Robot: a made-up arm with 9 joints.
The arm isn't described. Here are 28 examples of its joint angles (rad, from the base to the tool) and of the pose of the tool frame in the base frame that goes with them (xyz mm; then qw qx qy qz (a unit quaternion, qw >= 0)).
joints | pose
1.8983 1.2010 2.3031 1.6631 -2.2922 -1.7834 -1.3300 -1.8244 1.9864 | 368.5 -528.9 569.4 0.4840 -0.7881 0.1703 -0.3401
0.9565 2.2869 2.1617 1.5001 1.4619 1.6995 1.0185 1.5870 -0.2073 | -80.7 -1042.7 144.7 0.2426 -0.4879 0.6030 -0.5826
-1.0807 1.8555 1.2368 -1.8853 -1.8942 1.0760 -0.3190 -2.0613 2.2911 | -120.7 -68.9 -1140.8 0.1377 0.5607 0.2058 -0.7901
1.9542 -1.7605 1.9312 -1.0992 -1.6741 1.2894 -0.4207 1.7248 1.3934 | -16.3 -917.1 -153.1 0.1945 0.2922 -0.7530 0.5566
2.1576 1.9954 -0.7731 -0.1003 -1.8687 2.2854 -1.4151 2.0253 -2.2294 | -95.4 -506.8 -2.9 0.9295 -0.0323 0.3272 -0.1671
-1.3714 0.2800 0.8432 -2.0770 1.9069 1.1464 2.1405 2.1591 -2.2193 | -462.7 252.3 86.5 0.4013 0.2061 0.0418 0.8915
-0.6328 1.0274 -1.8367 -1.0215 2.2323 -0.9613 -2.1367 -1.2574 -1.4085 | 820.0 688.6 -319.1 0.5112 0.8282 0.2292 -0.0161
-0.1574 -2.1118 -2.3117 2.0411 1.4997 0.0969 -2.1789 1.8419 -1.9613 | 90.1 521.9 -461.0 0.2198 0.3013 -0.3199 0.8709
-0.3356 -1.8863 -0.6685 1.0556 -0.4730 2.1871 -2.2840 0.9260 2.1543 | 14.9 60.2 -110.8 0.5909 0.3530 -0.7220 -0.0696
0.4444 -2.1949 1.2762 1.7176 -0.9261 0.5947 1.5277 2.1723 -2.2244 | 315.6 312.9 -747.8 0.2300 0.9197 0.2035 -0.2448
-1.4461 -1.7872 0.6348 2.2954 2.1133 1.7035 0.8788 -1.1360 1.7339 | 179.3 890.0 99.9 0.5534 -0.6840 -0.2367 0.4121
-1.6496 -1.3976 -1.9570 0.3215 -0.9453 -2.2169 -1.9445 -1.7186 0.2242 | -271.2 217.1 421.3 0.0420 0.1916 -0.3364 0.9210
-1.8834 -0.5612 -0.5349 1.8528 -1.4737 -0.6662 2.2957 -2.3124 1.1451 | 442.4 -157.8 11.7 0.8903 -0.2507 0.3222 -0.2019
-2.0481 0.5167 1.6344 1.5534 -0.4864 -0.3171 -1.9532 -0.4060 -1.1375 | 456.6 347.6 104.0 0.0444 0.9554 0.2878 0.0480
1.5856 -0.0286 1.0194 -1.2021 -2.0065 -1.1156 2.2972 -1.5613 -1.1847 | -725.2 404.4 93.5 0.1316 0.0285 -0.9245 0.3566
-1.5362 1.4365 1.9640 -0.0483 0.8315 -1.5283 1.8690 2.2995 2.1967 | -148.6 704.8 -524.5 0.2149 -0.1827 -0.8700 0.4044
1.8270 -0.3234 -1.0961 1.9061 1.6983 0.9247 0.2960 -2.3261 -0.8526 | -4.9 11.8 -316.8 0.4464 -0.0219 0.4083 0.7960
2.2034 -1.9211 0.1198 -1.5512 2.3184 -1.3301 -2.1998 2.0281 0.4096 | -218.8 -691.3 261.9 0.9719 0.1122 0.1541 -0.1384
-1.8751 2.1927 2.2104 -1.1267 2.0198 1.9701 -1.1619 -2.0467 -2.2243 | -53.2 1234.7 -657.3 0.5105 0.3882 0.6381 0.4261
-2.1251 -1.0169 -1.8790 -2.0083 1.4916 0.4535 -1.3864 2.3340 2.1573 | 183.2 548.0 624.5 0.1509 -0.3088 -0.8972 -0.2774
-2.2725 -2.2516 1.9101 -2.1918 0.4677 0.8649 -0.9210 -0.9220 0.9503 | -16.5 109.2 1350.8 0.2010 -0.5773 0.4024 -0.6815
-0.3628 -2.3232 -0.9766 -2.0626 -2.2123 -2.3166 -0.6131 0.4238 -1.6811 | -539.1 -13.6 -528.4 0.0788 -0.0493 0.9117 -0.4002
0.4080 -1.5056 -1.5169 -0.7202 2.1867 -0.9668 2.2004 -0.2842 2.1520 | -90.9 -94.0 -318.6 0.1320 -0.2689 -0.2763 0.9132
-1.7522 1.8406 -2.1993 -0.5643 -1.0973 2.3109 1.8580 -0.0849 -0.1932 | 624.6 201.3 321.6 0.8923 -0.0840 -0.4239 -0.1308
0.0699 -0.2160 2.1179 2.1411 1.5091 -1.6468 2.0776 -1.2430 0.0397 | 229.7 142.0 -379.6 0.9245 0.1224 0.3367 -0.1298
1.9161 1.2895 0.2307 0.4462 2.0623 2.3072 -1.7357 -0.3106 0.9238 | -751.0 -137.6 343.8 0.1200 0.2559 0.7867 0.5489
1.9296 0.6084 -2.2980 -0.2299 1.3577 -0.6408 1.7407 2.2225 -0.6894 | 478.1 -72.1 641.9 0.7149 -0.3548 -0.5458 0.2551
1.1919 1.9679 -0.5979 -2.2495 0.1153 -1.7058 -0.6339 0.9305 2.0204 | -485.8 127.4 52.3 0.1136 0.4567 0.8406 0.2681
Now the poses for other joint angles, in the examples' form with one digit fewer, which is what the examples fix.
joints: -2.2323 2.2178 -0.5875 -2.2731 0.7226 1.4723 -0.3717 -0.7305 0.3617
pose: -357 -173 300 0.577 -0.229 -0.148 -0.770
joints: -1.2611 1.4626 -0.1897 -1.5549 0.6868 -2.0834 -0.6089 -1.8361 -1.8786
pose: 12 511 -145 0.052 -0.944 -0.183 0.270
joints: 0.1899 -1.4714 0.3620 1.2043 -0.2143 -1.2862 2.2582 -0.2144 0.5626
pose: -264 182 -14 0.234 0.058 -0.933 0.267
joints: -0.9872 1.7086 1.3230 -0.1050 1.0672 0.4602 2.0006 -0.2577 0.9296
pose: 20 32 -1030 0.341 -0.613 0.462 0.543
